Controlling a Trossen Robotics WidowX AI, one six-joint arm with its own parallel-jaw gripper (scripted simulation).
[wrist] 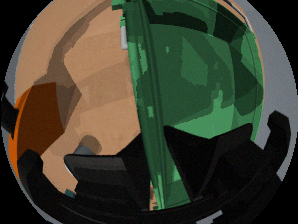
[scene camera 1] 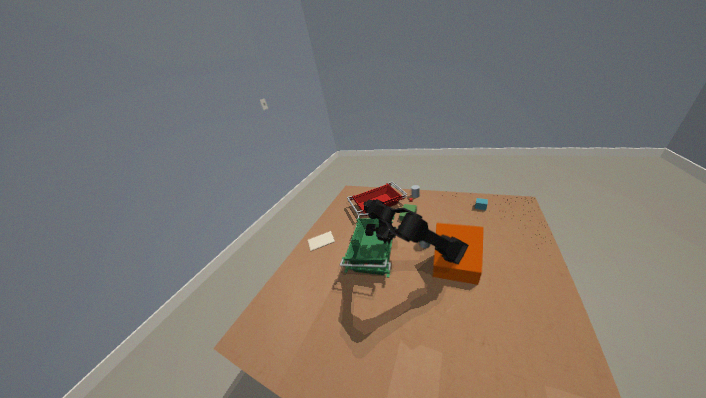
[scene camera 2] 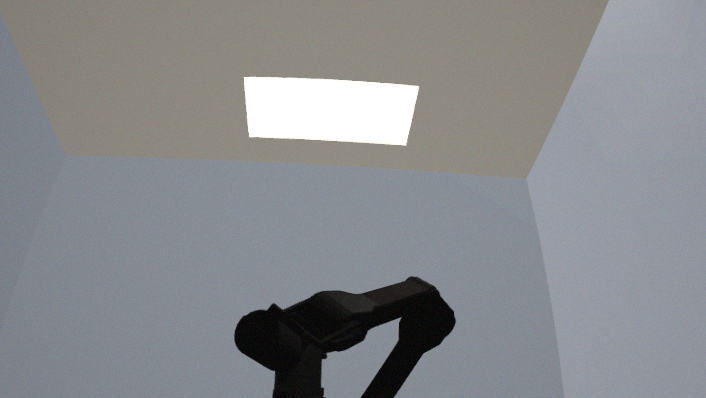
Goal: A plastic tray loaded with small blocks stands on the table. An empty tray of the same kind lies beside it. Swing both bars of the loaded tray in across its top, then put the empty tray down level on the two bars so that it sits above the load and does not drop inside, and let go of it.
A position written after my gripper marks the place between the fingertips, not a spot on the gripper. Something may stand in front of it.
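Observation:
My gripper (wrist: 156,131). Green tray (scene camera 1: 363,249), also in the wrist view (wrist: 200,73). Scene camera 2: green tray out of frame.

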